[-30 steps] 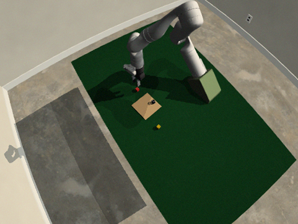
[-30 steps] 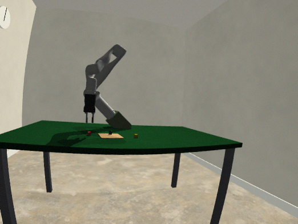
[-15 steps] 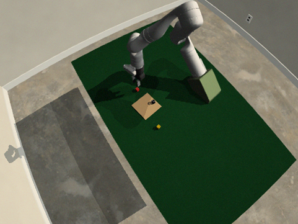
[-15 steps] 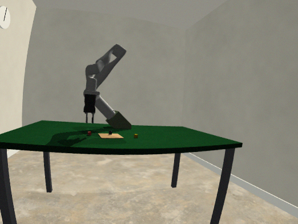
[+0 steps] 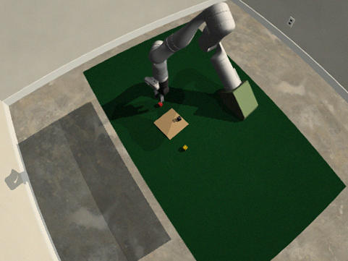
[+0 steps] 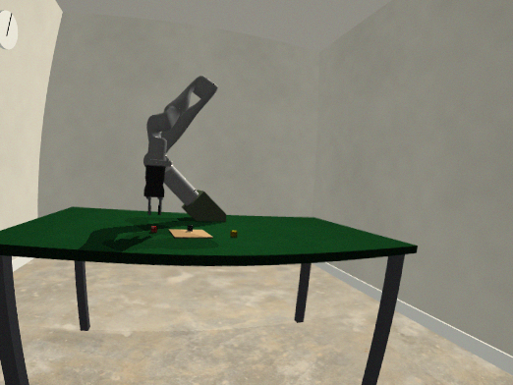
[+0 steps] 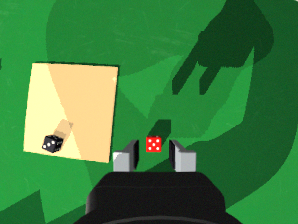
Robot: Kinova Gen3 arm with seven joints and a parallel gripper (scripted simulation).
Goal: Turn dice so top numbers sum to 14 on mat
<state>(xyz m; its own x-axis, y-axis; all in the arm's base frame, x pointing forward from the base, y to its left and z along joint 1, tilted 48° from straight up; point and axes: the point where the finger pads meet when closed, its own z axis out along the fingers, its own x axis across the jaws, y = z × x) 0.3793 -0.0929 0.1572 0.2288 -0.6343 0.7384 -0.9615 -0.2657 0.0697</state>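
Now: hand 7 cm above the red die. Round my hand: black die: 4 cm behind, 14 cm to the left, 7 cm below; then yellow die: 4 cm ahead, 30 cm to the left, 7 cm below; then tan mat: 1 cm ahead, 14 cm to the left, 8 cm below.
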